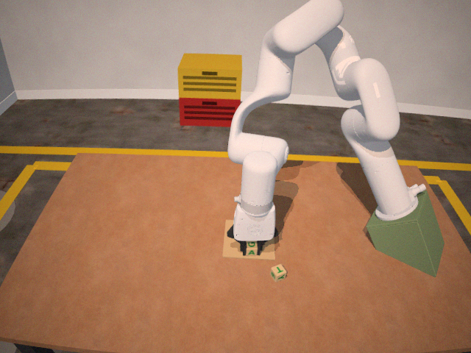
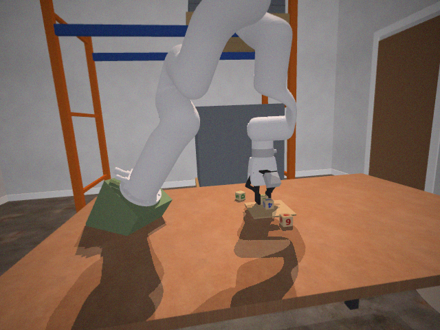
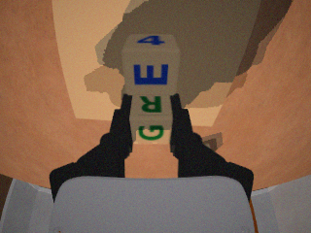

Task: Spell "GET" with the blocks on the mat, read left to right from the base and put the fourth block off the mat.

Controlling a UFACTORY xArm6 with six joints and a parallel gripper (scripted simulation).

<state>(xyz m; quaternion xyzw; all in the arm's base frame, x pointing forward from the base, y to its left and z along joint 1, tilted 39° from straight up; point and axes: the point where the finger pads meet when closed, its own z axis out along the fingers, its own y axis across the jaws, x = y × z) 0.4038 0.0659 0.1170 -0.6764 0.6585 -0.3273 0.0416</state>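
My hand is 10 mm above the g block. Round my hand: tan mat: 50 mm to the right, 20 mm below; then e block: 50 mm to the right, 10 mm below; then t block: 50 mm behind, 90 mm to the left, 10 mm below.
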